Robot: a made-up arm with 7 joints.
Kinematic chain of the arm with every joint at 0, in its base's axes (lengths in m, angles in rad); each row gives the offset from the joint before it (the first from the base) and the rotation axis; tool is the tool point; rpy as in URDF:
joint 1: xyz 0 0 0.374 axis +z
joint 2: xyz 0 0 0 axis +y
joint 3: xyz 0 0 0.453 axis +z
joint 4: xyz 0.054 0 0 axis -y
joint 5: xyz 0.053 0 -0.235 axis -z
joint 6: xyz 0 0 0 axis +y
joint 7: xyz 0.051 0 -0.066 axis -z
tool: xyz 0 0 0 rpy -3.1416 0 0
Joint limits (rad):
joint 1: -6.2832..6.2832
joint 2: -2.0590..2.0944
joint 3: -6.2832..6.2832
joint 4: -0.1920..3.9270
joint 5: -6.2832..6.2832
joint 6: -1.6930..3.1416
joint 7: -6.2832..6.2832
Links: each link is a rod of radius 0.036 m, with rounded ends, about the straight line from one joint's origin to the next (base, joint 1, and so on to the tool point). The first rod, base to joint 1, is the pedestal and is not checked.
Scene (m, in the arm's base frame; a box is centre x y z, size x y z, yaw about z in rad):
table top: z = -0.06
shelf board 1: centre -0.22 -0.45 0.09 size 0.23 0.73 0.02 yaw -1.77
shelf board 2: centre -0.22 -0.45 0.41 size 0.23 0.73 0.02 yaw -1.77
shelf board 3: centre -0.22 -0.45 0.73 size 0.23 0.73 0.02 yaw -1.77
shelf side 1: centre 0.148 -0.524 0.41 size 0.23 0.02 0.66 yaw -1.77
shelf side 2: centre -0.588 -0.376 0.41 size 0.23 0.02 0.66 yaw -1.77
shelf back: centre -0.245 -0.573 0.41 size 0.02 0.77 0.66 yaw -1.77
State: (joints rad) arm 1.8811 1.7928 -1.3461 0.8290 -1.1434 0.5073 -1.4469
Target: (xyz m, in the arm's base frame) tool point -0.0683 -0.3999 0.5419
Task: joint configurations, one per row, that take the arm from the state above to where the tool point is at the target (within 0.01 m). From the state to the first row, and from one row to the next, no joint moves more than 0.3 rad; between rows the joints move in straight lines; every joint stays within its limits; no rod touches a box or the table.
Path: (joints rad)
1: 1.7597 1.5213 -1.4915 0.8349 -1.1450 0.5345 -1.4469
2: 1.6384 1.2498 -1.6370 0.8409 -1.1465 0.5616 -1.4469
3: 1.5170 0.9783 -1.7824 0.8468 -1.1481 0.5888 -1.4469
4: 1.3957 0.7068 -1.9279 0.8527 -1.1497 0.6160 -1.4469
5: 1.2743 0.4353 -2.0733 0.8587 -1.1512 0.6432 -1.4469
6: 1.1529 0.1638 -2.2188 0.8646 -1.1528 0.6703 -1.4469
7: 1.0316 -0.1077 -2.3642 0.8706 -1.1544 0.6975 -1.4469
8: 0.9102 -0.3792 -2.5096 0.8765 -1.1559 0.7247 -1.4469

